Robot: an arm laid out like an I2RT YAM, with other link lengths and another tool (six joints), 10 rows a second.
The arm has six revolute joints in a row. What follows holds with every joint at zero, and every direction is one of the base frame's. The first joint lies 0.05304 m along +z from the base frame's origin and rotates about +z. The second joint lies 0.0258 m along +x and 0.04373 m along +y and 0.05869 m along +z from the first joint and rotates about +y. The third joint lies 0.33 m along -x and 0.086 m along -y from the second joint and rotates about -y. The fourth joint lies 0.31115 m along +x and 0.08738 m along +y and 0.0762 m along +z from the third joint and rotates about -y. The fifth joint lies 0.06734 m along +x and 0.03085 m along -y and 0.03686 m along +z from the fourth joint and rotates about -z. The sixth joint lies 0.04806 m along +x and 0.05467 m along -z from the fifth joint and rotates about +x. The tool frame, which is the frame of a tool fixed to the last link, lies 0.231 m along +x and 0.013 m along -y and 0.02 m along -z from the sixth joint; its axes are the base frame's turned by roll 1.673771, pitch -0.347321 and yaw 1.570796 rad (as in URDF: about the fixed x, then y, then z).
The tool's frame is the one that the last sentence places.
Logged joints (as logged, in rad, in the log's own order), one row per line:
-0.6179, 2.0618, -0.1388, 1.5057, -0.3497, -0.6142
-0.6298, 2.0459, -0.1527, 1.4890, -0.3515, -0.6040
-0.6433, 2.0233, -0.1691, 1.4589, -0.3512, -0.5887
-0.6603, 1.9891, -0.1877, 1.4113, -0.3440, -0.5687
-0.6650, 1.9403, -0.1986, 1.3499, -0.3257, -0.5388
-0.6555, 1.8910, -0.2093, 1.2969, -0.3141, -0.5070
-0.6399, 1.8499, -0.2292, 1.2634, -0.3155, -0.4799
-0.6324, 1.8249, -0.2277, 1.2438, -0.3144, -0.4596
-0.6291, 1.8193, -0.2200, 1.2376, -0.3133, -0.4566
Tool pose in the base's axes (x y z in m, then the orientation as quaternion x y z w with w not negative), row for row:
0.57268, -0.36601, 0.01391, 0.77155, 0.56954, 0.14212, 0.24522
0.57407, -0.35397, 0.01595, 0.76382, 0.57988, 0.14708, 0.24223
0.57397, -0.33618, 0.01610, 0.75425, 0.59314, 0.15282, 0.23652
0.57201, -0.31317, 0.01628, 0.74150, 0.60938, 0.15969, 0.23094
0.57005, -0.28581, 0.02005, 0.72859, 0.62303, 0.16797, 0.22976
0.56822, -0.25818, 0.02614, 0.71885, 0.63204, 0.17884, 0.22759
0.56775, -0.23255, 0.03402, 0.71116, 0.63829, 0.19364, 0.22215
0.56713, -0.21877, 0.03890, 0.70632, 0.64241, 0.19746, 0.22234
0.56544, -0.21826, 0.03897, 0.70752, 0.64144, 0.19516, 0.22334
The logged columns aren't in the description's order. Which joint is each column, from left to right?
Columns, left to right: joint 6, joint 2, joint 5, joint 3, joint 4, joint 1.
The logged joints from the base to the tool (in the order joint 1, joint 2, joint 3, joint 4, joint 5, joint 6), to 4 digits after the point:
-0.6142, 2.0618, 1.5057, -0.3497, -0.1388, -0.6179
-0.6040, 2.0459, 1.4890, -0.3515, -0.1527, -0.6298
-0.5887, 2.0233, 1.4589, -0.3512, -0.1691, -0.6433
-0.5687, 1.9891, 1.4113, -0.3440, -0.1877, -0.6603
-0.5388, 1.9403, 1.3499, -0.3257, -0.1986, -0.6650
-0.5070, 1.8910, 1.2969, -0.3141, -0.2093, -0.6555
-0.4799, 1.8499, 1.2634, -0.3155, -0.2292, -0.6399
-0.4596, 1.8249, 1.2438, -0.3144, -0.2277, -0.6324
-0.4566, 1.8193, 1.2376, -0.3133, -0.2200, -0.6291

